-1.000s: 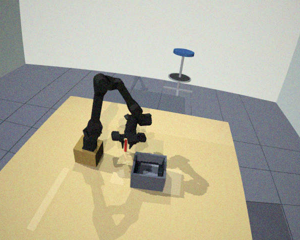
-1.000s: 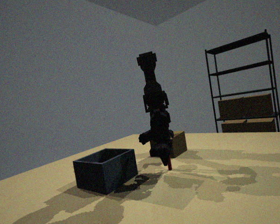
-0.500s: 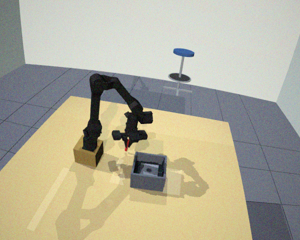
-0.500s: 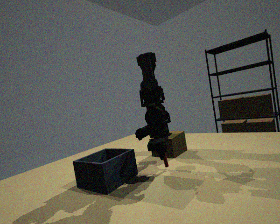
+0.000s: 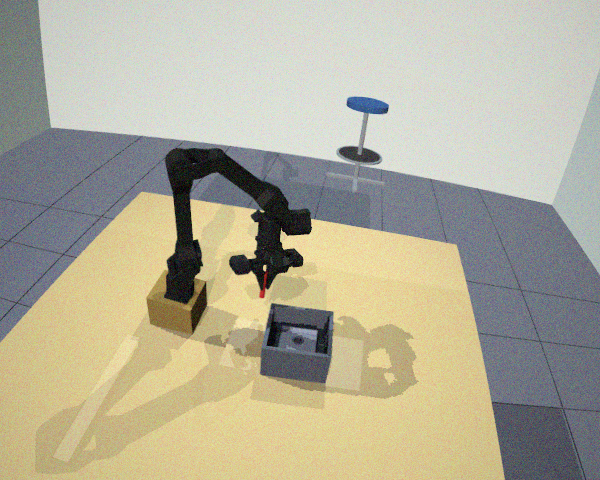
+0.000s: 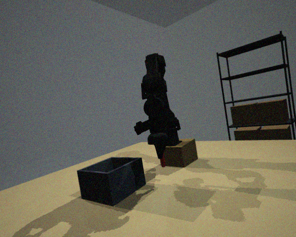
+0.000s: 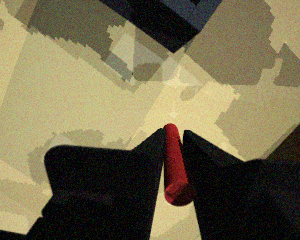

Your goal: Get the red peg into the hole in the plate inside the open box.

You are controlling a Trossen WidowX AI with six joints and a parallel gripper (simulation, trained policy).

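My gripper tip is now 110 mm short of the plate, 130 mm to the left of it and 40 mm above it. From my gripper tip the other things lie so: red peg 10 mm to the left, 10 mm above; then grey box 110 mm ahead, 130 mm to the right, 60 mm below.
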